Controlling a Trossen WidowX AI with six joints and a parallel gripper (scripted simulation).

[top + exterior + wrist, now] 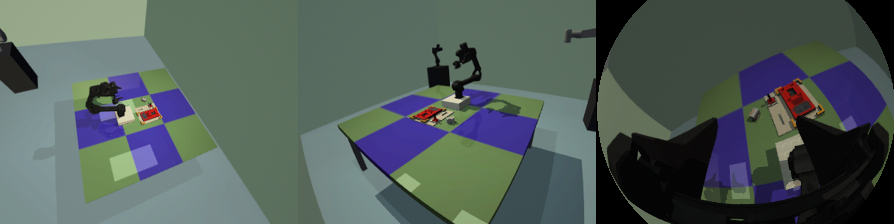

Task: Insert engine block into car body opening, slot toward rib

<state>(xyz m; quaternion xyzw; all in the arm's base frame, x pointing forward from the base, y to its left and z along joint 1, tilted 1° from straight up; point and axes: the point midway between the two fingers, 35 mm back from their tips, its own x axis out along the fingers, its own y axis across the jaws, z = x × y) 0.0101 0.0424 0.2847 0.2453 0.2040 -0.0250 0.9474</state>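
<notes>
Now: the engine block 28 cm ahead of my gripper tip, 8 cm to the left of it and 32 cm below it.
</notes>
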